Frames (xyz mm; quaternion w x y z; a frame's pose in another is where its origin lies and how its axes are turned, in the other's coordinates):
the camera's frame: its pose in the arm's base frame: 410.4 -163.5 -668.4 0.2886 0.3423 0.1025 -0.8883
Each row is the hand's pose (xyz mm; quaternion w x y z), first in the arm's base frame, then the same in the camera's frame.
Working: the arm's base frame: its pose in the camera's frame: -272.5 -361.7 660.9 0.2886 -0.3423 -0.1025 0.8883

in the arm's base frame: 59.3 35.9 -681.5 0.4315 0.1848 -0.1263 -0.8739
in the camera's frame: 130.8 -366.8 107.3 0.9511 0.1074 -0.2157 0.1933
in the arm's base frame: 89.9 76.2 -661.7 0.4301 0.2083 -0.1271 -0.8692
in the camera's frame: 81.5 -381.4 89.9 0.9545 0.1149 -0.1933 0.1961
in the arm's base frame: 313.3 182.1 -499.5 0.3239 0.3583 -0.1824 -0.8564
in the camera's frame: -207.5 -334.8 47.9 0.9582 0.2423 -0.0607 0.1397
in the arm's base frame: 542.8 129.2 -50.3 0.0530 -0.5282 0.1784 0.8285
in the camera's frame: -621.3 -151.1 276.5 0.8831 0.4140 0.1395 -0.1710
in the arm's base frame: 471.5 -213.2 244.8 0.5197 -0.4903 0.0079 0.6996
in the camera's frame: -624.0 90.1 665.4 0.6385 0.3981 0.2470 -0.6106
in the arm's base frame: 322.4 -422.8 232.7 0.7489 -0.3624 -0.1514 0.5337
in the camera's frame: -433.8 173.3 817.8 0.3975 0.2812 0.2597 -0.8340
